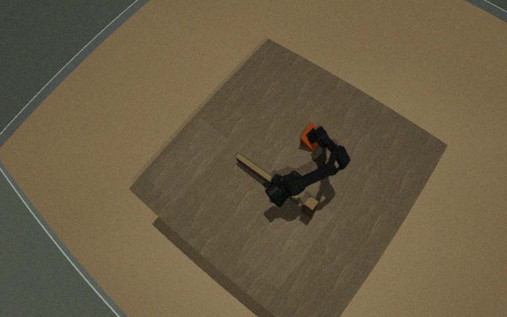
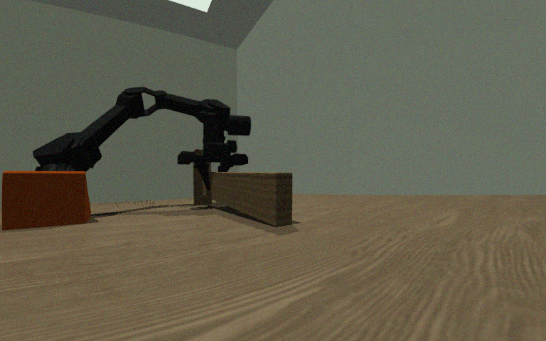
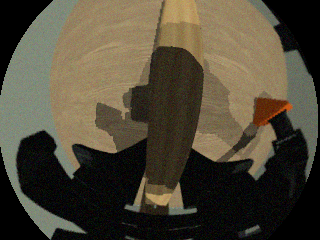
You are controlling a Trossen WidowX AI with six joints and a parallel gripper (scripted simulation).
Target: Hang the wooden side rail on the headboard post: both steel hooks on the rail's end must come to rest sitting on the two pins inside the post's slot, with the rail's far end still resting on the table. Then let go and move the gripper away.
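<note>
My gripper tip is now 10 mm past the headboard post, 140 mm to the right of it and 40 mm below it.
</note>
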